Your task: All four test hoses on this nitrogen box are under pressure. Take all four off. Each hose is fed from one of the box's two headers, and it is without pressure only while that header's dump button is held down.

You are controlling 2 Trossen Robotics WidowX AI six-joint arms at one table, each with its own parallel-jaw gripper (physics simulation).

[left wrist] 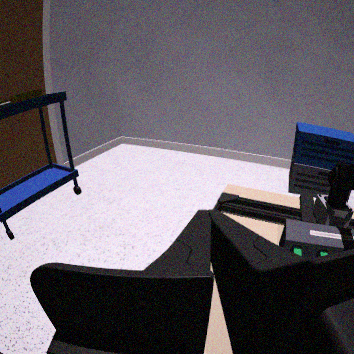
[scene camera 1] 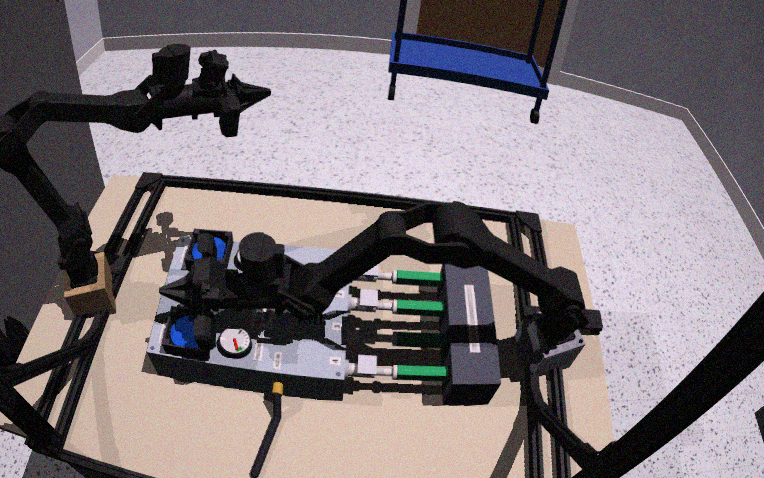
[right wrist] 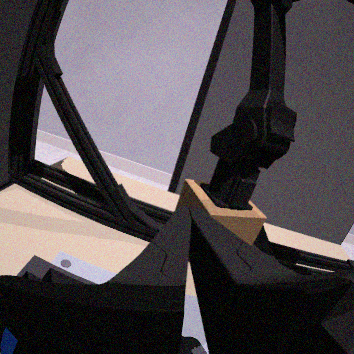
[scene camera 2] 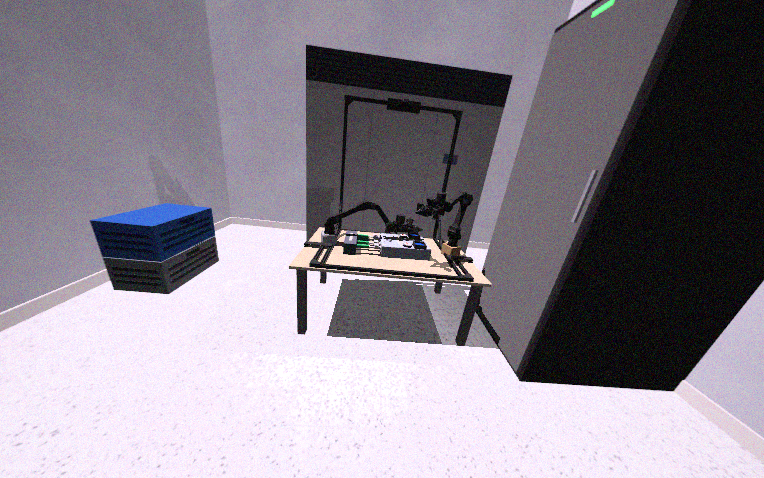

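Pixels of known places: left gripper, fingertip midpoint: (left wrist: 206, 218) (scene camera 1: 270, 92) (scene camera 2: 415, 212); right gripper, fingertip midpoint: (scene camera 1: 159, 291) (right wrist: 186, 216) (scene camera 2: 422, 229); left arm's base, origin of the base link: (scene camera 1: 84, 273) (right wrist: 225, 197) (scene camera 2: 452, 245); right arm's base, origin of the base link: (left wrist: 335, 202) (scene camera 1: 556, 329) (scene camera 2: 328, 232).
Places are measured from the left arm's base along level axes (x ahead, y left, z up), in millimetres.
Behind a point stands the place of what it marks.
Observation:
The nitrogen box (scene camera 1: 307, 364) {x 400, y -305, z -4 mm} (scene camera 2: 402, 251) {x 421, y -35, z -30 mm} lies on the table. Green-sleeved hoses (scene camera 1: 416, 276) {x 654, y -174, z -19 mm} (scene camera 1: 418, 306) {x 629, y -239, z -19 mm} (scene camera 1: 418, 338) {x 600, y -303, z -19 mm} (scene camera 1: 421, 371) {x 577, y -368, z -19 mm} line up at its right end in scene camera 1; the third is in shadow and the arm partly hides the top connector. The upper blue dump button (scene camera 1: 216, 246) {x 306, y -22, z 12 mm} and the lower blue dump button (scene camera 1: 181, 331) {x 202, y -198, z 12 mm} sit in black surrounds, partly covered by the right gripper's parts. My right gripper (scene camera 1: 163, 290) {x 182, y -155, z 78 mm} (right wrist: 186, 216) {x 182, y -155, z 78 mm} is shut and empty, pointing left above the box's left end between the buttons. My left gripper (scene camera 1: 269, 91) {x 441, y 67, z 273 mm} (left wrist: 206, 218) {x 441, y 67, z 273 mm} is shut and empty, high up, away from the box.
A dark block (scene camera 1: 470, 332) {x 684, y -332, z -3 mm} stands at the hoses' right ends. A gauge (scene camera 1: 233, 342) {x 291, y -241, z 11 mm} sits beside the lower button. A black pipe (scene camera 1: 265, 436) {x 293, y -388, z -71 mm} with a yellow fitting extends from the box's front. A black frame (scene camera 1: 315, 189) {x 565, y 159, z -66 mm} borders the table. A blue cart (scene camera 1: 467, 60) stands beyond.

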